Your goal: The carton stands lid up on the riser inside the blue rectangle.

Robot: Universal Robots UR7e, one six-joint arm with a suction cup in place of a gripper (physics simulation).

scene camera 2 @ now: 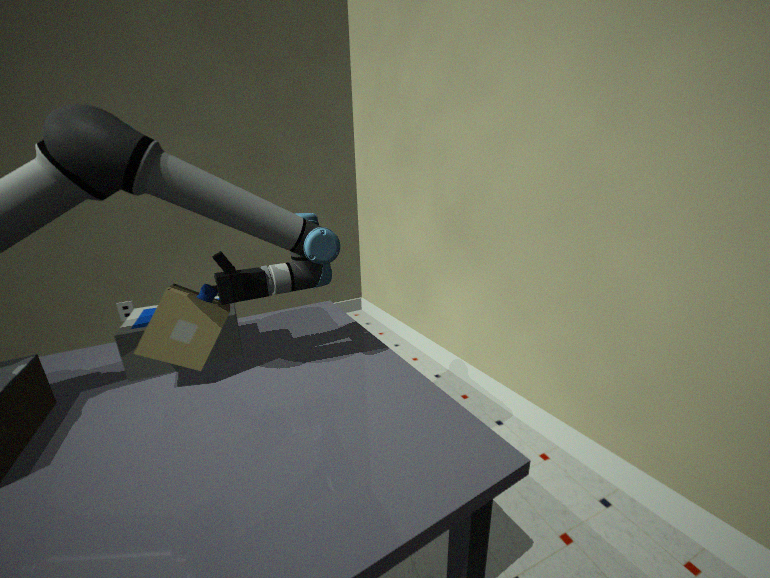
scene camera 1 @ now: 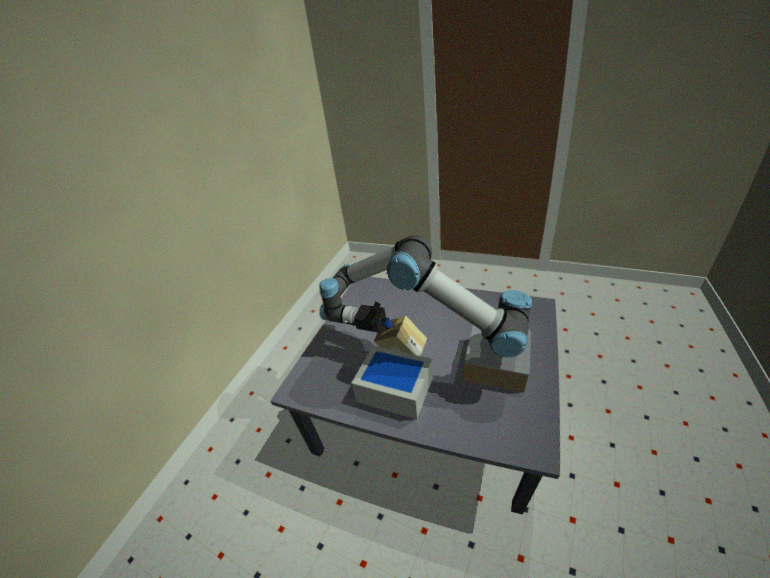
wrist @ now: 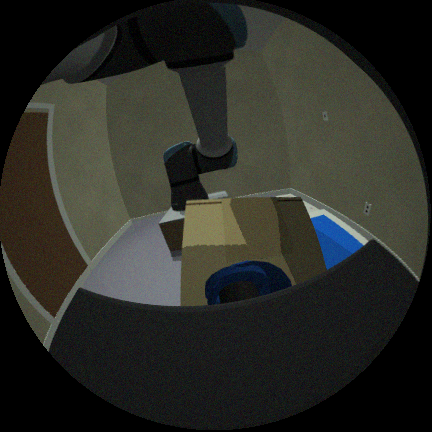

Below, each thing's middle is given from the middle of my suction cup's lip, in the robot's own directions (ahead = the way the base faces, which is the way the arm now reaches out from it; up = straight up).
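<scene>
My suction cup is 5 cm past the tan carton (scene camera 2: 183,329), and it is also 1 cm to the right of the carton and 7 cm above it. Going by their middles, the tan carton is the nearest to my suction cup of the things named here. As for the riser (scene camera 1: 398,382), I find it 17 cm to the left of my suction cup, 14 cm below it and 6 cm behind it.
</scene>
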